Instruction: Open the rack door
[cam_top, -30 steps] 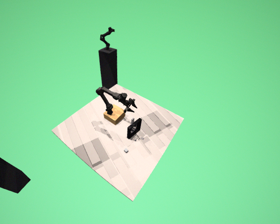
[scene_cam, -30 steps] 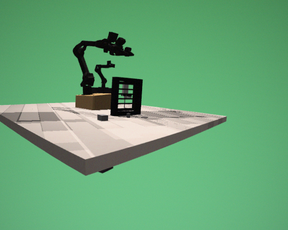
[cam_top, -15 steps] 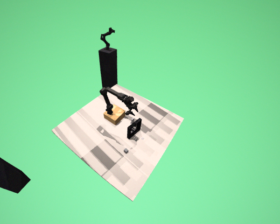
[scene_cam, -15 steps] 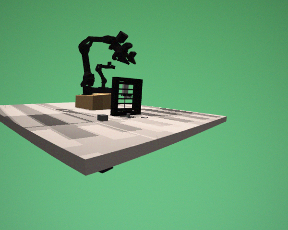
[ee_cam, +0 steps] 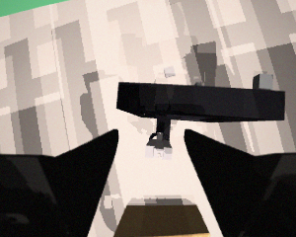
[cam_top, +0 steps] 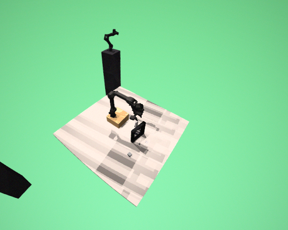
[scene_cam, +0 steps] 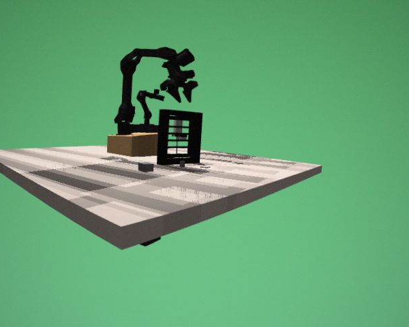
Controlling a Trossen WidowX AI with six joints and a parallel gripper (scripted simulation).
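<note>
The grey upright handle is 140 mm below my gripper tip and 40 mm behind it.
</note>
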